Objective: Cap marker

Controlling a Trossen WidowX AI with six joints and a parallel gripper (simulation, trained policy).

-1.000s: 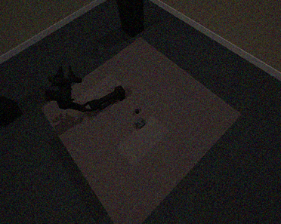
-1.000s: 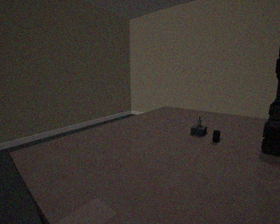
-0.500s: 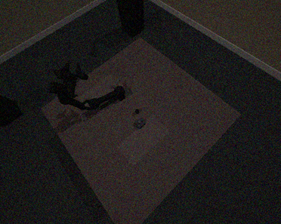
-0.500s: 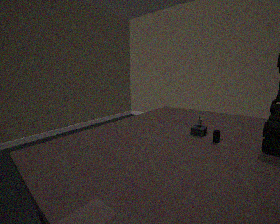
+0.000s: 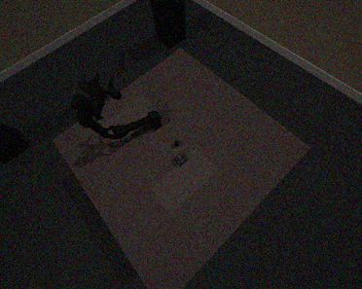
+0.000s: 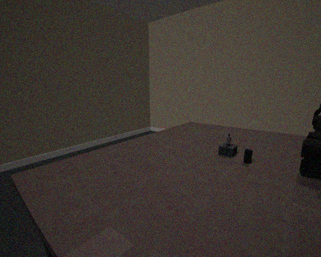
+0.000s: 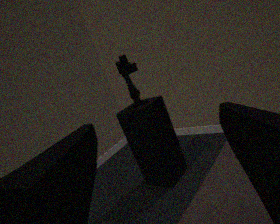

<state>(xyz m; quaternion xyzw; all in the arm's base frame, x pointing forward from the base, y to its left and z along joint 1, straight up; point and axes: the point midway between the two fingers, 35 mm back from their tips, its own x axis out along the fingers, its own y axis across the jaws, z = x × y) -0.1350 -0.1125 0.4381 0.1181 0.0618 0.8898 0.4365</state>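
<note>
My gripper tip is now 38 cm short of the marker cap, 10 cm to the right of it and 42 cm above it. Round my gripper tip: holder block 48 cm ahead, 4 cm to the left, 43 cm below.
</note>
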